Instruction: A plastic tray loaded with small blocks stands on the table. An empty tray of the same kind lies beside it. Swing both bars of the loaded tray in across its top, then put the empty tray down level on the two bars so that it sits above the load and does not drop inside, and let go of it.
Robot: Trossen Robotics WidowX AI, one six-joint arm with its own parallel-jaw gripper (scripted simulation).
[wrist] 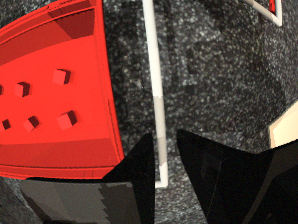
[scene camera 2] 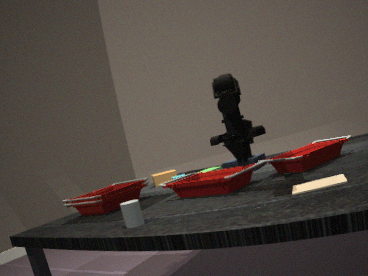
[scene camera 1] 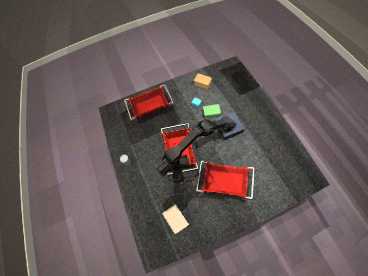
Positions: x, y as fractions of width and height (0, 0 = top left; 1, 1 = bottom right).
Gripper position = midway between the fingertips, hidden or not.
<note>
In view: my gripper (scene camera 2: 0.66, 0.59).
My gripper also shows in the wrist view (wrist: 0.55, 0.61).
</note>
